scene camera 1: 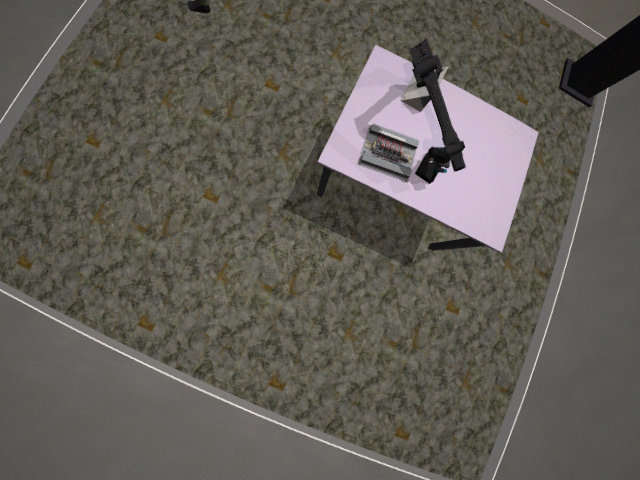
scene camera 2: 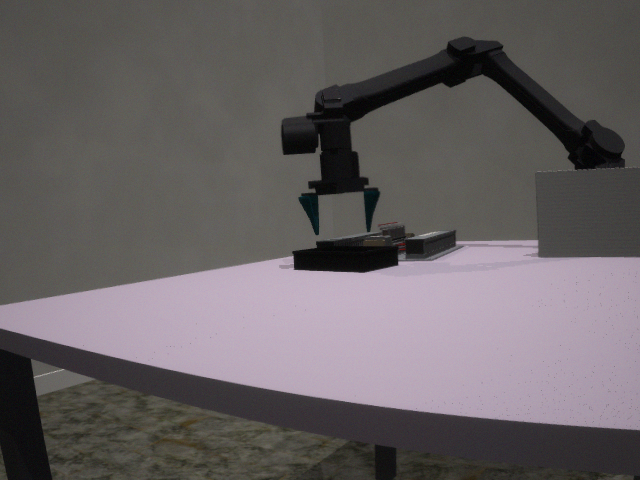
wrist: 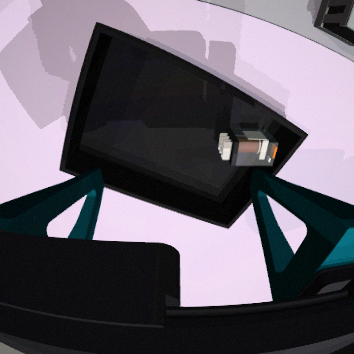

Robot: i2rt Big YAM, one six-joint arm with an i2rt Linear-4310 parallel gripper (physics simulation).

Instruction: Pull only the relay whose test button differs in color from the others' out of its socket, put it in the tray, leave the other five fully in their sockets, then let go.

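Places are measured from the arm's base along level axes (x left, y down, z back), in metres.
Pixels of known places: gripper, fingertip midpoint: [scene camera 1: 434, 164] [scene camera 2: 342, 233] [wrist: 176, 176]; arm's base at its link origin: [scene camera 2: 605, 202].
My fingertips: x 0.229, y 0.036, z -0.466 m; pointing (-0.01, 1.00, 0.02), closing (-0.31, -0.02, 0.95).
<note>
For each thing: its top centre in the pictures, then the offset to it from my fingertips. "pt": a spot on its surface instead. Level surfaces: height alone.
- clear relay at its top centre: [wrist: 251, 153] dx -0.016, dy +0.033, dz +0.057 m
- black tray at a spot on its surface: [wrist: 145, 194] [scene camera 2: 324, 253] pt dx +0.047, dy +0.032, dz -0.012 m
- panel's grey duct at a spot on its surface: [scene camera 2: 431, 245] pt dx -0.185, dy +0.039, dz +0.103 m
- pink table at its surface level: dy +0.064 m
A clear relay [wrist: 250, 148] with an orange test button and pale pins lies on its side inside the black tray [scene camera 2: 330, 260] [wrist: 145, 194], near the tray's right end in the wrist view. My gripper [scene camera 2: 342, 233] [wrist: 176, 176] is open and empty. Its teal fingers stand wide apart just above the tray, and the relay lies near the right finger in the wrist view. The socket panel [scene camera 1: 385, 166] carries a row of relays [scene camera 1: 391, 147] with red wires. Their seating and button colors are too small to tell.
The panel's grey duct [scene camera 2: 431, 245] stands close beyond the tray. A light grey block [scene camera 2: 589, 211] stands at the arm's base on the pink table [scene camera 1: 480, 186] [scene camera 2: 310, 330]. A dark column [scene camera 1: 604, 67] stands off the table's far right.
</note>
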